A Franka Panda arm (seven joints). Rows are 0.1 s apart.
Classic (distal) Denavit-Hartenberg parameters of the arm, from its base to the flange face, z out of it. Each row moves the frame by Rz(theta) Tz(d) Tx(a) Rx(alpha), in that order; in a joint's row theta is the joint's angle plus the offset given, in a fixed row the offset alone. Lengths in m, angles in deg.
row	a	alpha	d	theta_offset
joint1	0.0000	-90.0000	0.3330	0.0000
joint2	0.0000	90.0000	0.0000	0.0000
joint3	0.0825	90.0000	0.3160	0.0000
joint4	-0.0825	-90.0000	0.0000	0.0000
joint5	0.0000	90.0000	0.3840	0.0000
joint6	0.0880	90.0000	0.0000	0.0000
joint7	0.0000	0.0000	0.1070	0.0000
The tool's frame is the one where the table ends.
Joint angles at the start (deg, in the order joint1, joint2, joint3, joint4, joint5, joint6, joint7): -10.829 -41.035 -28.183 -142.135 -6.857 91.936 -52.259
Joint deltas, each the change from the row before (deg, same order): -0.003 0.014 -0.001 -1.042 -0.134 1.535 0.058; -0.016 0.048 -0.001 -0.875 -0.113 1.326 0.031; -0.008 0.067 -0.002 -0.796 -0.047 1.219 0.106; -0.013 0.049 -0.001 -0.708 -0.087 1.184 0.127; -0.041 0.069 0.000 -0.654 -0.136 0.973 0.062; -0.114 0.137 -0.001 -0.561 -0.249 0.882 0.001; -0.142 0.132 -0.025 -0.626 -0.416 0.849 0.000; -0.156 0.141 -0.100 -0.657 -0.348 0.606 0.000
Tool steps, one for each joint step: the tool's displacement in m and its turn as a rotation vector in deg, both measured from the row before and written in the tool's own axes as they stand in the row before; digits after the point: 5 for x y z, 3 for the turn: 0.00195 0.00125 0.00628 -0.466 0.196 -0.067; 0.00160 0.00109 0.00539 -0.400 0.164 -0.056; 0.00155 0.00089 0.00501 -0.325 0.183 0.029; 0.00134 0.00088 0.00426 -0.400 0.201 0.054; 0.00087 0.00074 0.00422 -0.296 0.058 0.017; 0.00031 0.00115 0.00384 -0.331 -0.065 0.034; -0.00023 0.00121 0.00441 -0.345 -0.229 0.032; -0.00086 0.00094 0.00516 -0.043 -0.306 0.095
